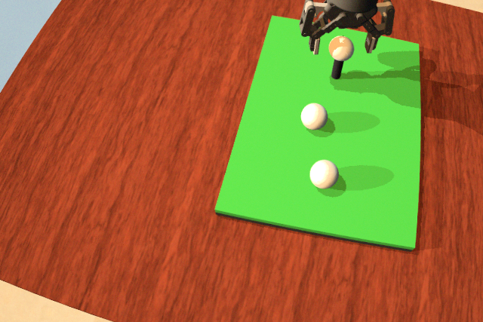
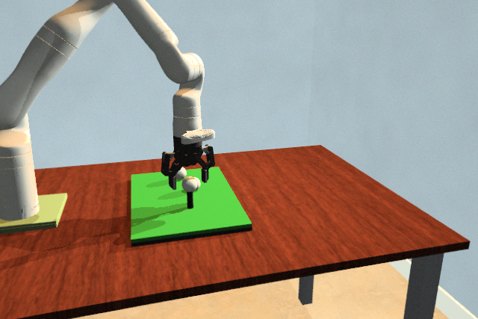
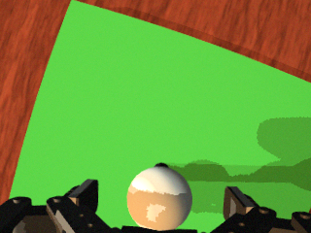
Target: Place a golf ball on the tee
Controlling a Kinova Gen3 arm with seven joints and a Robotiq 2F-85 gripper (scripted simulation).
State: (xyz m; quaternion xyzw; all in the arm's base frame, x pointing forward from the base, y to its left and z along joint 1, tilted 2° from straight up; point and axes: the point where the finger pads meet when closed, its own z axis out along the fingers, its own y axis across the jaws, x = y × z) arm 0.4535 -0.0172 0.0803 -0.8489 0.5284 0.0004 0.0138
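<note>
Right now my hand is 10 mm past the green mat, 40 mm to the right of it and 70 mm above it.
</note>
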